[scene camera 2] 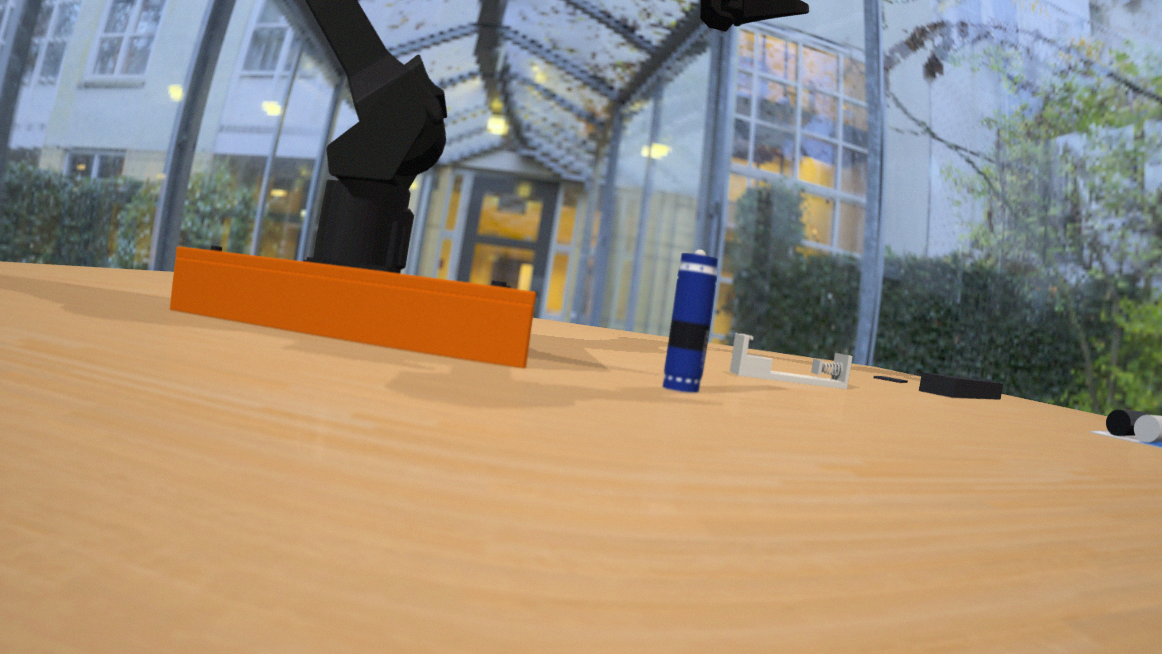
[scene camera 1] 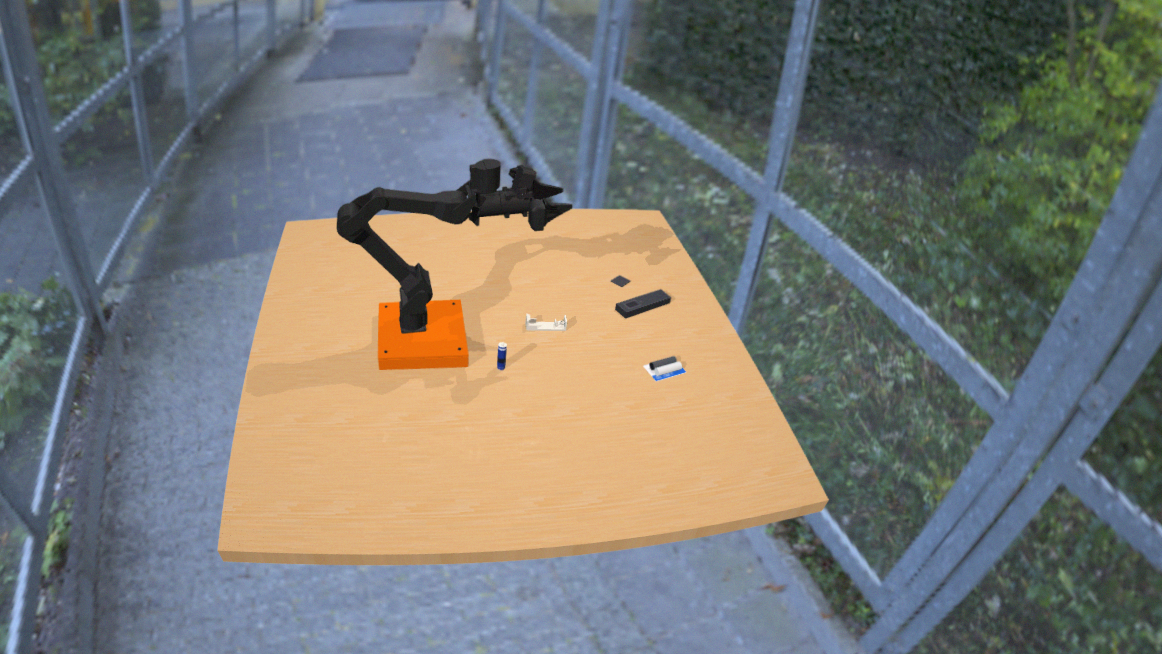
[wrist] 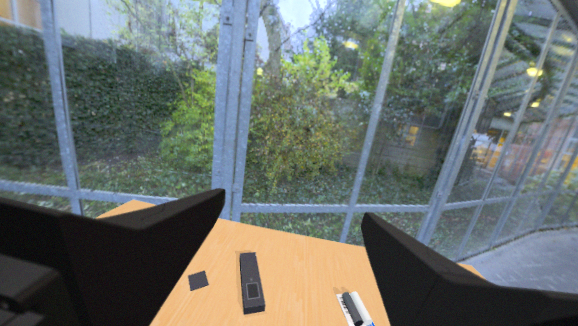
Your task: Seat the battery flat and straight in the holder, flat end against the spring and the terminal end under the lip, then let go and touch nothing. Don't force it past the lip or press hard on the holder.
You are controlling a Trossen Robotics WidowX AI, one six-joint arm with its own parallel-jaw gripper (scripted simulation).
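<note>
My gripper: visible, the wrist view included; open, holding nothing. A blue battery and a black remote are visible too.
</note>
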